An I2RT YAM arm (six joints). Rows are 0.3 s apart.
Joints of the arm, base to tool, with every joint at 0 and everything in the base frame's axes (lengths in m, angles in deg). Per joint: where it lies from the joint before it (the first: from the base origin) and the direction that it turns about. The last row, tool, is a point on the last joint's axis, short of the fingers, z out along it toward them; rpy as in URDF.
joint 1: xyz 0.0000 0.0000 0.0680 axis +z
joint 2: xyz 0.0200 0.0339 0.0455 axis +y
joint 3: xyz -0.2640 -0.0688 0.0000 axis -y
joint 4: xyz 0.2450 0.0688 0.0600 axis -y
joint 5: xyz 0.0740 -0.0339 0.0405 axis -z
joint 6: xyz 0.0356 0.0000 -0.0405 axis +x
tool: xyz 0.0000 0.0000 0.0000 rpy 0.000 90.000 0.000
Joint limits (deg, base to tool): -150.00..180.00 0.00..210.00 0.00..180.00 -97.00..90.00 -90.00..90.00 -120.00..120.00
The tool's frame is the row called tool.
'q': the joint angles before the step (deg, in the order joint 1, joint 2, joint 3, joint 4, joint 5, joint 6). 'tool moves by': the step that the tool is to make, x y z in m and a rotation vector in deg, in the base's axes. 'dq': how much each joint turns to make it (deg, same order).
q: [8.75 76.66 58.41 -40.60 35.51 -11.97]
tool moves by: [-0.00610 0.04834 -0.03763 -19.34 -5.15 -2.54]
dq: [12.70 4.64 -6.56 7.29 24.91 5.04]
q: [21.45 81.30 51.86 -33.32 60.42 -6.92]
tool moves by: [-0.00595 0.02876 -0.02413 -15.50 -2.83 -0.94]
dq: [6.97 5.94 -1.74 1.03 17.14 2.80]
